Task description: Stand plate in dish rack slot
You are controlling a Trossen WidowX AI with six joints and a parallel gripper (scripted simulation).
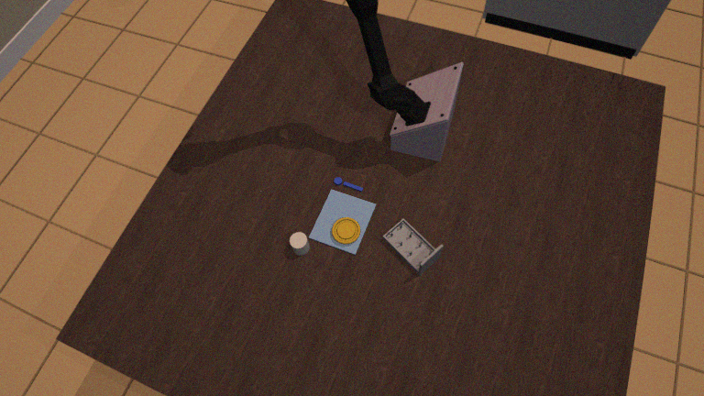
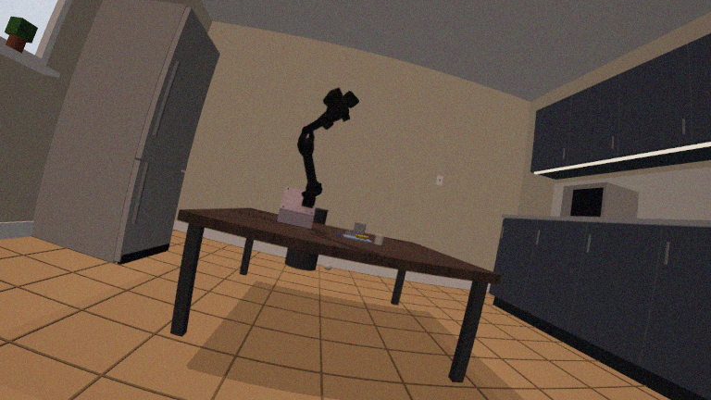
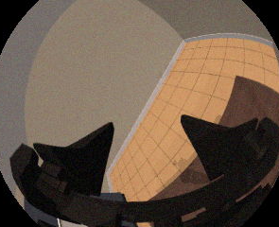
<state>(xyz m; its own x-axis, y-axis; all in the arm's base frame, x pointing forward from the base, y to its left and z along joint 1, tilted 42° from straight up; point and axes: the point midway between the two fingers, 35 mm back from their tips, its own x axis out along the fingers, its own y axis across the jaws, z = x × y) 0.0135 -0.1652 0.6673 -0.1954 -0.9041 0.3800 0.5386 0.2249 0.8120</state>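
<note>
Right now the yellow plate is 31 cm ahead of my gripper tip, 51 cm to the left of it and 50 cm below it. Round my gripper tip: cream cup: 38 cm ahead, 41 cm to the left, 49 cm below; then grey dish rack: 29 cm ahead, 68 cm to the left, 49 cm below; then light blue mat: 28 cm ahead, 49 cm to the left, 51 cm below.
</note>
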